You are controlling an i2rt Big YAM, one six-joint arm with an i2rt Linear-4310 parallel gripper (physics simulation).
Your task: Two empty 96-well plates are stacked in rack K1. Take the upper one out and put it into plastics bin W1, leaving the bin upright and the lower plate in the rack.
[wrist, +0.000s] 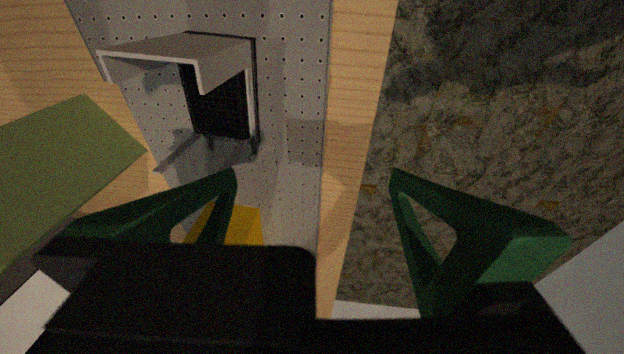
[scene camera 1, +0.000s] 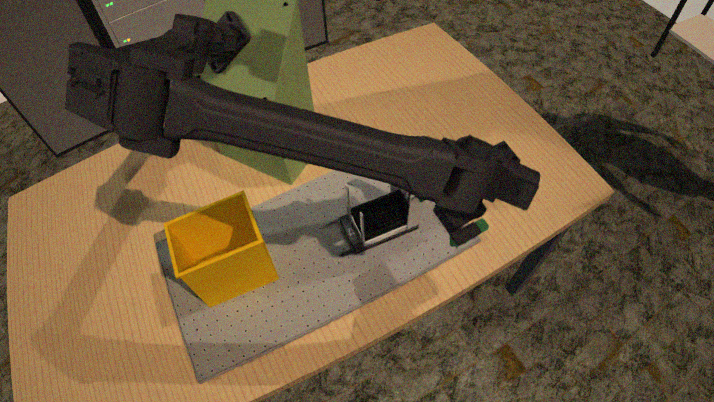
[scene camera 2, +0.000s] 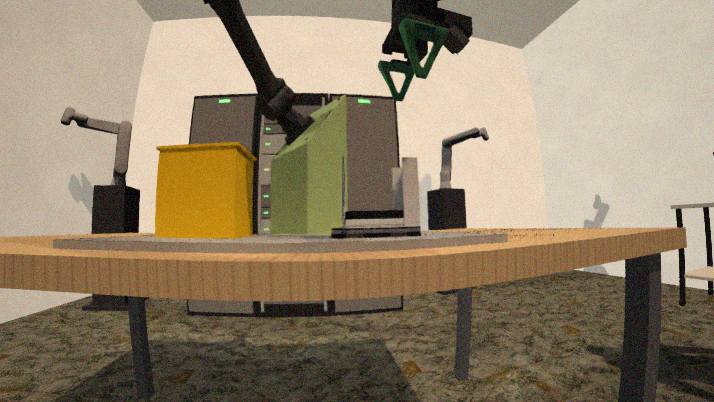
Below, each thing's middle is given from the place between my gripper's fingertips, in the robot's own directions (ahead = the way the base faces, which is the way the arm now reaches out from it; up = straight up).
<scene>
I see the black 96-well plate (scene camera 1: 386,213) 18 cm below my hand, 16 cm behind it and 1 cm to the left of it. The rest, counted from my hand: yellow bin W1 (scene camera 2: 205,190): 33 cm to the right, 27 cm behind, 13 cm below.
</scene>
